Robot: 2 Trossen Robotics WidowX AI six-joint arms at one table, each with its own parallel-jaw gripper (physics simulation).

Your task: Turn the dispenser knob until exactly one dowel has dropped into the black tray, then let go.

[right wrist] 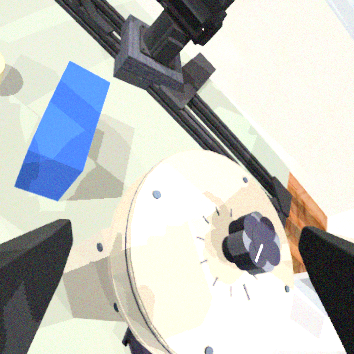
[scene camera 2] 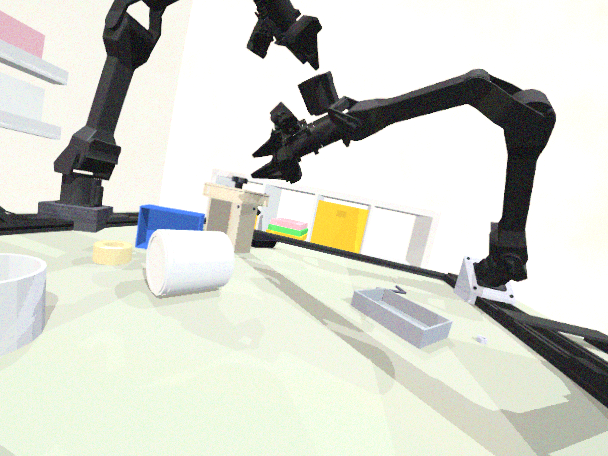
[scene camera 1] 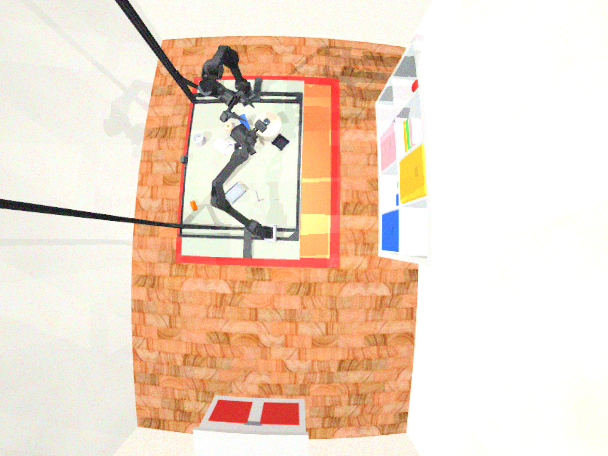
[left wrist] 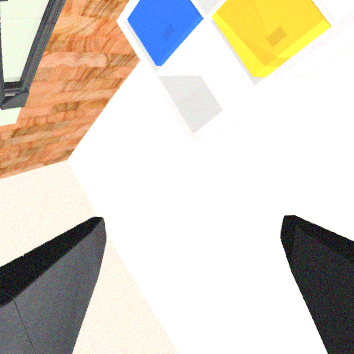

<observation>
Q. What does the right gripper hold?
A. Nothing.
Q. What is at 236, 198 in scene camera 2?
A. A dispenser.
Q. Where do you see a blue bin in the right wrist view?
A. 56, 155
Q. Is the left gripper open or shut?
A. Open.
</observation>
